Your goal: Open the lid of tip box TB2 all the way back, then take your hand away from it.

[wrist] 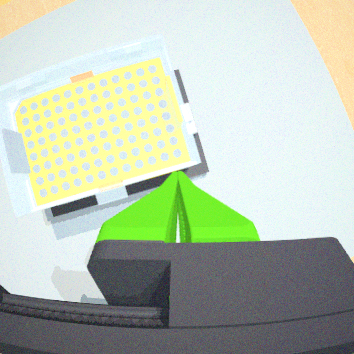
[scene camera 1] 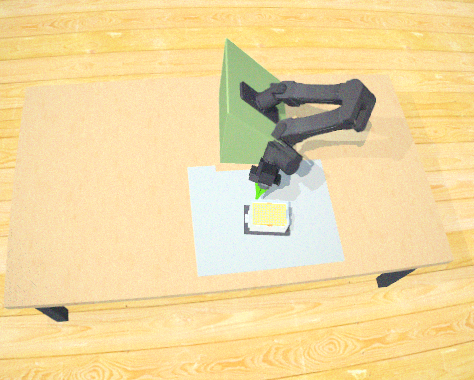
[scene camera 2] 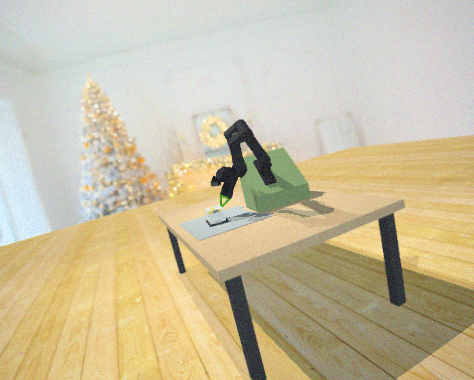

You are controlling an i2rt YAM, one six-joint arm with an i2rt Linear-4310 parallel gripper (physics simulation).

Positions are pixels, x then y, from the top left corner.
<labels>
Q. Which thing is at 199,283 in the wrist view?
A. The gripper.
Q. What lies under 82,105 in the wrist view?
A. A clear lid.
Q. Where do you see a clear lid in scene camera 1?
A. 266,212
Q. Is the gripper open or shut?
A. Shut.
</labels>
